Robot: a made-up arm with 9 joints.
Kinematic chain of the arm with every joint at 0, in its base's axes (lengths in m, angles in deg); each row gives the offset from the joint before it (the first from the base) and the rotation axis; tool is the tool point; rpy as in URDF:
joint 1: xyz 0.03 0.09 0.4 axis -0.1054 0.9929 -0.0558
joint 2: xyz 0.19 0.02 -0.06 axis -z
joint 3: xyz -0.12 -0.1 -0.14 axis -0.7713 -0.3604 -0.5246
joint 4: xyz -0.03 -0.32 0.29 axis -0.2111 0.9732 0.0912
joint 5: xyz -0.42 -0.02 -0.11 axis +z
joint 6: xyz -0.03 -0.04 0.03 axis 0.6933 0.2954 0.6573
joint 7: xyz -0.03 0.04 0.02 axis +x
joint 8: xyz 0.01 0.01 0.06 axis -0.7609 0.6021 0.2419
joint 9: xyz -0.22 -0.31 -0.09 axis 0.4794 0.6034 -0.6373
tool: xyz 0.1 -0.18 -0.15 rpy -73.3 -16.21 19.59
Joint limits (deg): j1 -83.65..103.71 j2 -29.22..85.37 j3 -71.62..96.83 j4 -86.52..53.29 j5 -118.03..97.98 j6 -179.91..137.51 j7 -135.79..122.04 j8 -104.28..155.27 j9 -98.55..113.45
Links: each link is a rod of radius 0.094 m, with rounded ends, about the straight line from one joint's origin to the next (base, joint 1, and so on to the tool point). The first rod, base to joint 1, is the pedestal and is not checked.
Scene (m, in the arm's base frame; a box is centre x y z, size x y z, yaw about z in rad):
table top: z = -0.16
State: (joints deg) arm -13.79 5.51 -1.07 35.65 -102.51 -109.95 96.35 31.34 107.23
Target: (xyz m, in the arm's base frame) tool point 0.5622 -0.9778 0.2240
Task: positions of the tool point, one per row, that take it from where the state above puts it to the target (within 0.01 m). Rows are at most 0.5 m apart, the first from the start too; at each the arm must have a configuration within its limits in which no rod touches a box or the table.
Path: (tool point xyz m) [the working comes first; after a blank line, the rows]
Joints at the target: -29.34 -29.22 -58.76 52.67 -96.97 -111.74 115.59 -8.46 98.71
Straight joint move there: clear.

1: -0.5885 -0.4243 0.1615
2: -0.3276 -0.7809 0.1710
3: 0.0914 -0.9872 0.1926
4: 0.5622 -0.9778 0.2241

